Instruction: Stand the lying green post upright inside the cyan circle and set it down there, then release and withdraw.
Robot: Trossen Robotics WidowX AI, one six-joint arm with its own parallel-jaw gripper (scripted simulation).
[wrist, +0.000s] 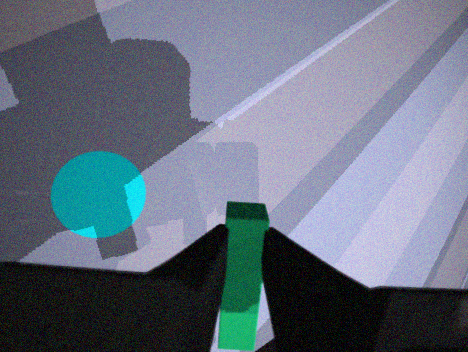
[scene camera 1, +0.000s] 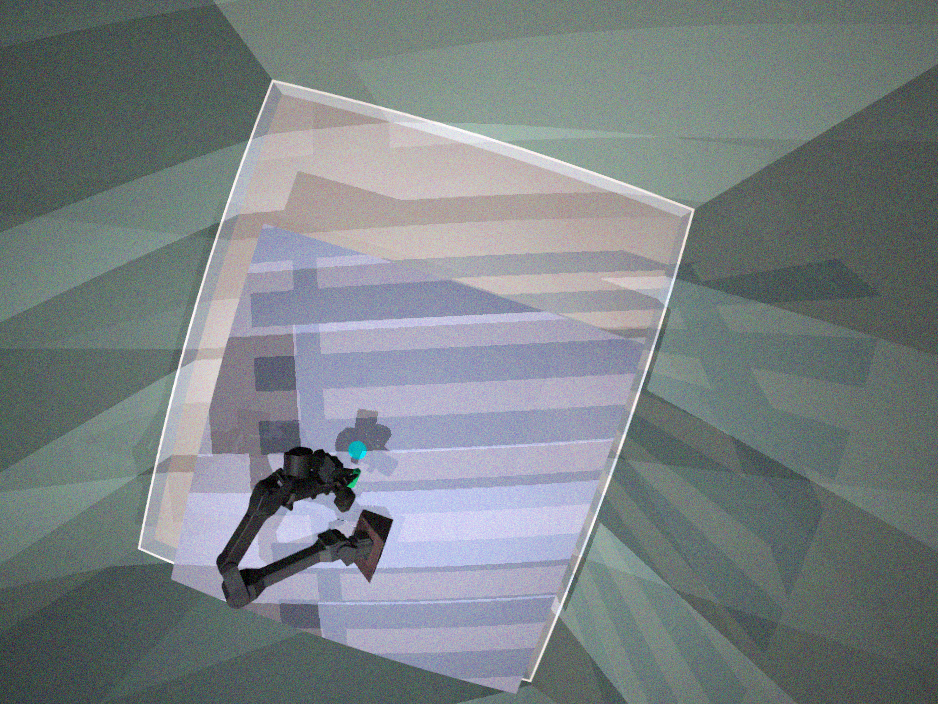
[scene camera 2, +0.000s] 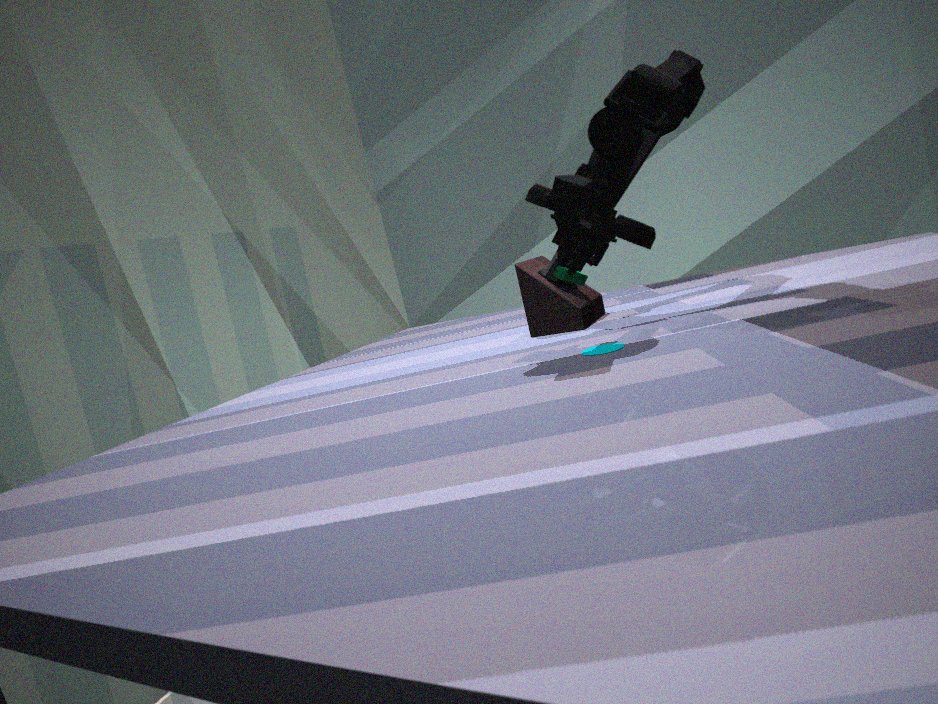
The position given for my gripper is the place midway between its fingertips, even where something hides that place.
My gripper (scene camera 2: 564, 273) carries a green post (wrist: 247, 222). Also in view: a cyan circle (wrist: 97, 194).
My gripper shows as well in the wrist view (wrist: 244, 236) and in scene camera 1 (scene camera 1: 356, 473).
